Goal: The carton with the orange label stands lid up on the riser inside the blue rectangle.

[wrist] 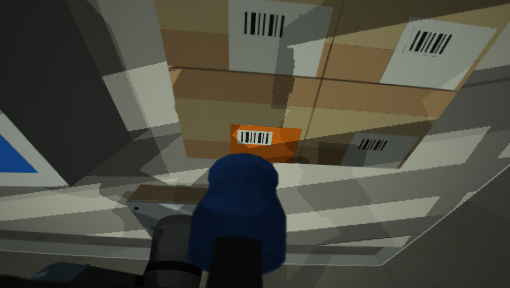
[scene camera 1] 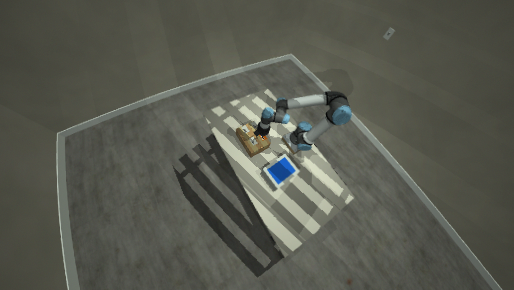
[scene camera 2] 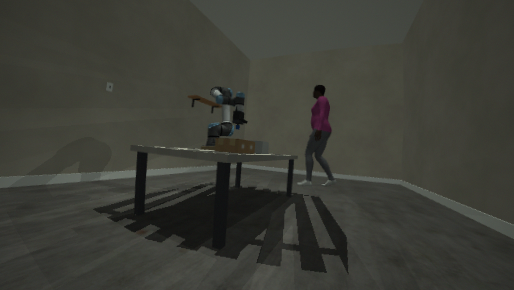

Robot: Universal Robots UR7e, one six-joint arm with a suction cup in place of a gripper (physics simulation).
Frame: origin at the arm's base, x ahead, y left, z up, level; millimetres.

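Seen in the pictures: hand at its tool point: (wrist: 243, 182) (scene camera 2: 237, 129); arm's base at its link origin: (wrist: 187, 229) (scene camera 1: 296, 138) (scene camera 2: 213, 145).
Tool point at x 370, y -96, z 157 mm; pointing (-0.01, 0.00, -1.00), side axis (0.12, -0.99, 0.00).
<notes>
Pixels of each thing's top centre, then the offset from my tool point to it. Level surfaces: height alone.
- carton with the orange label, top centre: (wrist: 244, 124) (scene camera 1: 261, 139) dx -13, dy +3, dz -96 mm
- pale riser at its top centre: (scene camera 1: 281, 170) (scene camera 2: 254, 141) dx -37, dy +335, dz -78 mm
- blue rectangle at its top centre: (scene camera 1: 281, 170) dx -37, dy +335, dz -78 mm
- table at its surface level: dz -198 mm
The carton with the orange label (wrist: 205, 120) (scene camera 1: 263, 141) stands on the table, label face up, in a close block with three white-labelled cartons. Its label shows beside the tool in scene camera 1. My suction gripper (wrist: 243, 159) (scene camera 2: 238, 127) is open, with a blue cup pointing down. It hangs above the carton block, apart from it; the cup covers part of the view near the orange label in the wrist view. The pale riser (scene camera 1: 276, 187) (scene camera 2: 262, 146) (wrist: 50, 178) stands beside the cartons, with the blue rectangle (scene camera 1: 281, 170) (wrist: 15, 157) on its top and no carton on it.
The white-labelled cartons (wrist: 197, 47) (wrist: 367, 65) (wrist: 370, 117) touch the orange-labelled one or each other. The arm's base is mounted on the table (scene camera 1: 325, 197) near the riser. A person (scene camera 2: 321, 117) stands beyond the table. A wall shelf (scene camera 2: 204, 101) is behind the arm. Striped shadows cross the table.
</notes>
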